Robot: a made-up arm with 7 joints.
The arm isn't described. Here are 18 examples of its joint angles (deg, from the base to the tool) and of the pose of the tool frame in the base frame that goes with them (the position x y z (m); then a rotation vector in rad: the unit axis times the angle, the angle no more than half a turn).
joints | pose
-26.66 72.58 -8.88 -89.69 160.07 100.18 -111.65 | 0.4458 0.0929 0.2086 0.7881 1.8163 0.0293
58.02 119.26 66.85 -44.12 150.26 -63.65 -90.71 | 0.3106 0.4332 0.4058 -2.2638 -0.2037 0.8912
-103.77 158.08 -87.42 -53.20 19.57 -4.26 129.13 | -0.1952 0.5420 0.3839 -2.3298 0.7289 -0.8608
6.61 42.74 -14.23 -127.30 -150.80 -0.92 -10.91 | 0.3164 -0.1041 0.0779 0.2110 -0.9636 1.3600
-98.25 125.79 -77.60 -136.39 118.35 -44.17 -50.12 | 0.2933 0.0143 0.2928 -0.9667 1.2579 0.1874
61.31 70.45 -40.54 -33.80 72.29 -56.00 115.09 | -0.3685 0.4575 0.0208 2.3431 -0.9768 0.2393
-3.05 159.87 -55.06 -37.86 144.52 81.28 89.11 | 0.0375 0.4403 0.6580 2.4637 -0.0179 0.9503
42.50 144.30 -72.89 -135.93 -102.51 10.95 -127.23 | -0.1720 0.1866 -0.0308 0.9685 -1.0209 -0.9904
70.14 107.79 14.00 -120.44 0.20 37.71 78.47 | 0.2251 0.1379 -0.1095 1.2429 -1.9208 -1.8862
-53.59 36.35 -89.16 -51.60 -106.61 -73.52 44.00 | 0.3628 -0.0527 -0.1736 2.1102 0.7118 1.1342
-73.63 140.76 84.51 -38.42 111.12 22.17 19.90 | -0.5010 0.2998 0.5003 0.0020 0.8825 -1.3764
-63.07 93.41 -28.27 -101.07 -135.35 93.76 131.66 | 0.3591 -0.0472 0.4060 -0.4050 -0.1190 -0.4666
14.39 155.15 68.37 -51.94 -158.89 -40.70 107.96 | 0.2732 -0.0249 0.6868 -0.8398 -0.7313 2.1791
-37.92 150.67 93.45 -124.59 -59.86 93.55 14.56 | -0.2605 -0.3288 0.2926 -1.5196 -0.9874 -1.1550
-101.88 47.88 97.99 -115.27 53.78 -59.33 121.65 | -0.1024 0.4067 0.2512 1.3466 -0.4207 -0.7480
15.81 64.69 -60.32 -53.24 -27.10 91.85 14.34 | -0.0111 0.3586 -0.3111 -0.1733 0.3880 -2.8826
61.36 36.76 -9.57 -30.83 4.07 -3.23 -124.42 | -0.4485 0.2792 -0.1637 2.1966 1.2582 1.6717
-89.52 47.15 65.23 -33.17 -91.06 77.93 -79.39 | 0.3838 0.3987 0.4212 0.6315 -0.9826 -2.3140
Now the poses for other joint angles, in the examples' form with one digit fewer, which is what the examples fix.
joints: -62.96 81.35 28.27 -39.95 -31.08 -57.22 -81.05
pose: 0.209 0.447 0.489 -0.660 -1.182 1.555
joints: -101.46 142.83 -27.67 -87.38 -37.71 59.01 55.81
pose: -0.086 0.165 0.694 -2.090 -0.843 0.317
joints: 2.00 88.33 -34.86 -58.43 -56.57 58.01 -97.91
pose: 0.260 0.458 -0.021 -1.957 1.398 -1.637
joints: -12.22 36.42 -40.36 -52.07 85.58 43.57 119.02
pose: 0.299 0.115 -0.324 1.227 -0.014 0.524
